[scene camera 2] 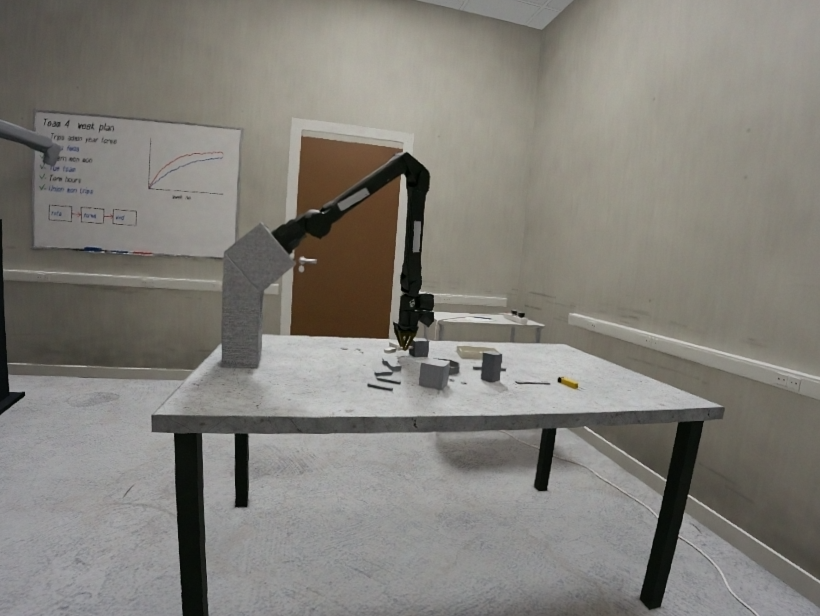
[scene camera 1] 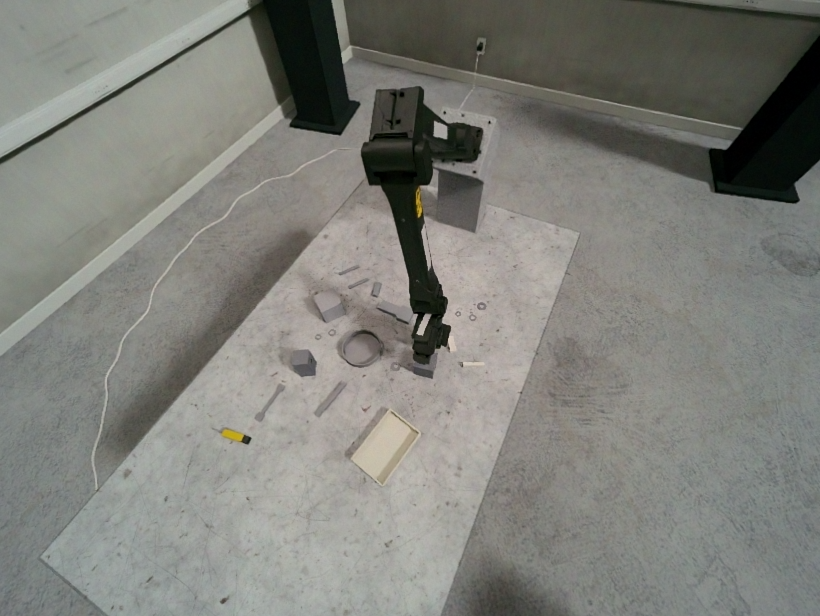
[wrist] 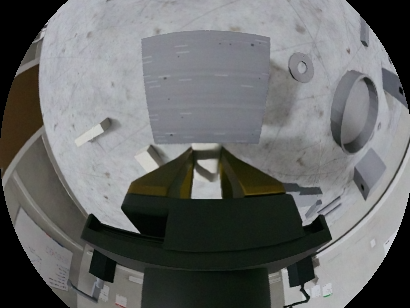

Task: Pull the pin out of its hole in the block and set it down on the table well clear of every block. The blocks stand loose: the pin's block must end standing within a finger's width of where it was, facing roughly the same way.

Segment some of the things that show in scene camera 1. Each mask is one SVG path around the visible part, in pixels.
A cream tray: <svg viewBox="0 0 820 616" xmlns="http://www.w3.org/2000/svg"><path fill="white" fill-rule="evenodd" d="M391 409L387 411L350 458L383 488L421 436L419 430Z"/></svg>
A round grey dish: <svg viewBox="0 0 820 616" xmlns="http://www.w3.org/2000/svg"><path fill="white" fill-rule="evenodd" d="M360 329L351 332L344 339L342 354L350 365L357 368L365 368L373 365L379 359L382 349L381 340L376 333L367 329Z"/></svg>
